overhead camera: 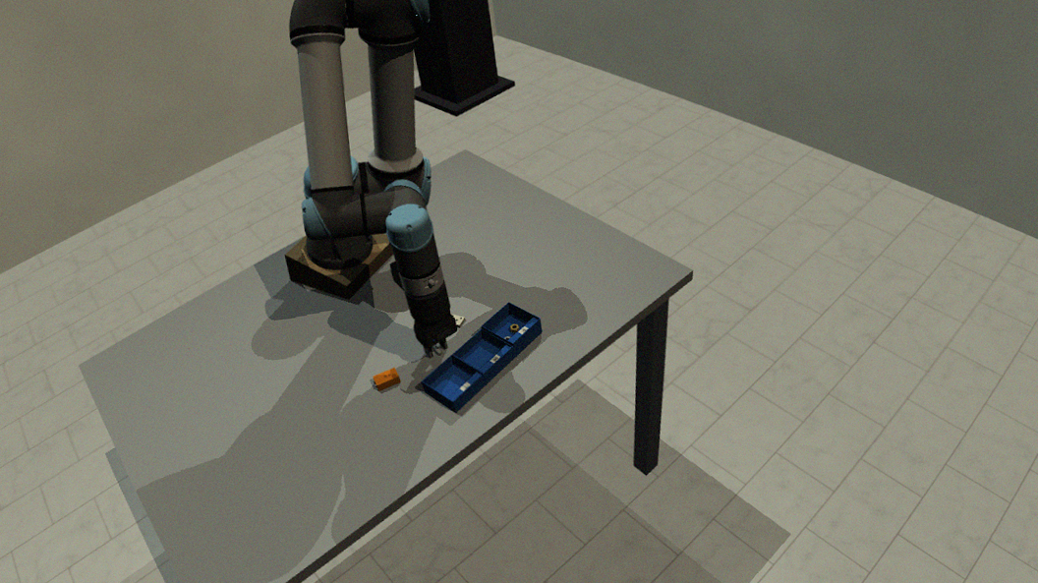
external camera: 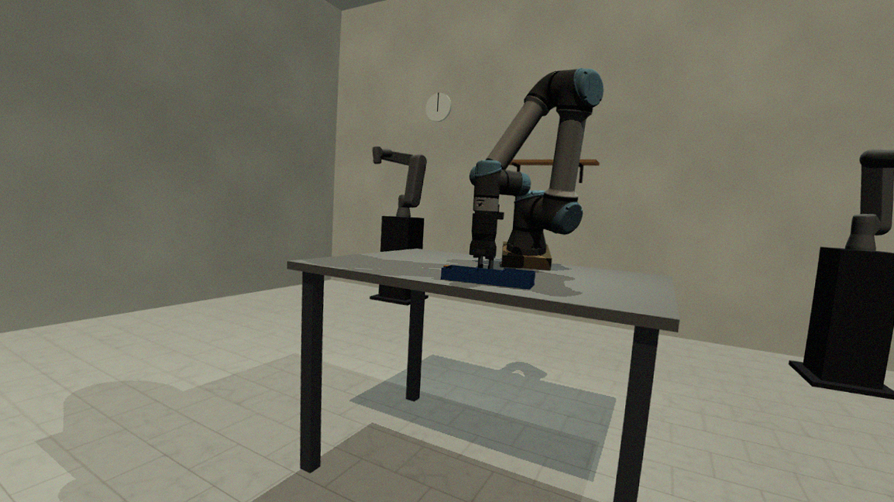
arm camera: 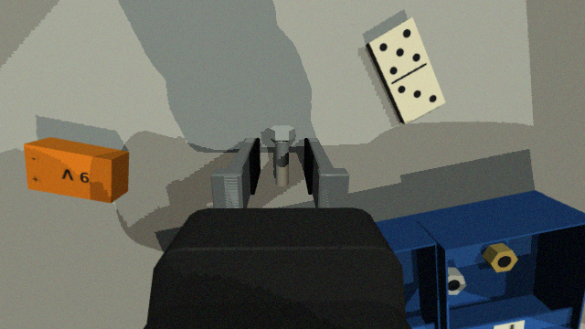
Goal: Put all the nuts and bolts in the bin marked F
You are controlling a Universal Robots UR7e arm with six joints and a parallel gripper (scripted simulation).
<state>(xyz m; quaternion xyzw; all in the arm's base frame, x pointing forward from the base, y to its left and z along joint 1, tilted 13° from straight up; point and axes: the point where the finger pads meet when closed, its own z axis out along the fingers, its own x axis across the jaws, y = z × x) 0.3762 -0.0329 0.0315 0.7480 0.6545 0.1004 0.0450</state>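
Right now my hand is 1 cm past the grey bolt and 1 cm above it. Also, from my hand: orange 9 V battery (1 cm behind, 13 cm to the right, 1 cm below); then white domino (4 cm behind, 8 cm to the left, 1 cm below); then blue bin row (10 cm ahead, 4 cm to the left).
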